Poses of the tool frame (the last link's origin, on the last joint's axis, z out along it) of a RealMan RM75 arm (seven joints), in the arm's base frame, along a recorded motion.
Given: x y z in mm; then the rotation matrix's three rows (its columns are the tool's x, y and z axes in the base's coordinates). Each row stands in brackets.
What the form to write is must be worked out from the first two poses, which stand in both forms.
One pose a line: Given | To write
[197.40, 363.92, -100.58], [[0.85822, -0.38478, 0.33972], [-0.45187, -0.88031, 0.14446], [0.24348, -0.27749, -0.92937]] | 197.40, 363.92, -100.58, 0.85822, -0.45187, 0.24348, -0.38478, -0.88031, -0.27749
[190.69, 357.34, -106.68], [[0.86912, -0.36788, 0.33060], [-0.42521, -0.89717, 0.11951], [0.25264, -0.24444, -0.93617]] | 190.69, 357.34, -106.68, 0.86912, -0.42521, 0.25264, -0.36788, -0.89717, -0.24444
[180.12, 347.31, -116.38], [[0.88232, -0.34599, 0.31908], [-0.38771, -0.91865, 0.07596], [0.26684, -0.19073, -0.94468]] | 180.12, 347.31, -116.38, 0.88232, -0.38771, 0.26684, -0.34599, -0.91865, -0.19073
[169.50, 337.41, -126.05], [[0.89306, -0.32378, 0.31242], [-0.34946, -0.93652, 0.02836], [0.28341, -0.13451, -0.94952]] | 169.50, 337.41, -126.05, 0.89306, -0.34946, 0.28341, -0.32378, -0.93652, -0.13451
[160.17, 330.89, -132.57], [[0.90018, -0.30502, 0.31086], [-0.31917, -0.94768, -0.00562], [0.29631, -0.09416, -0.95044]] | 160.17, 330.89, -132.57, 0.90018, -0.31917, 0.29631, -0.30502, -0.94768, -0.09416
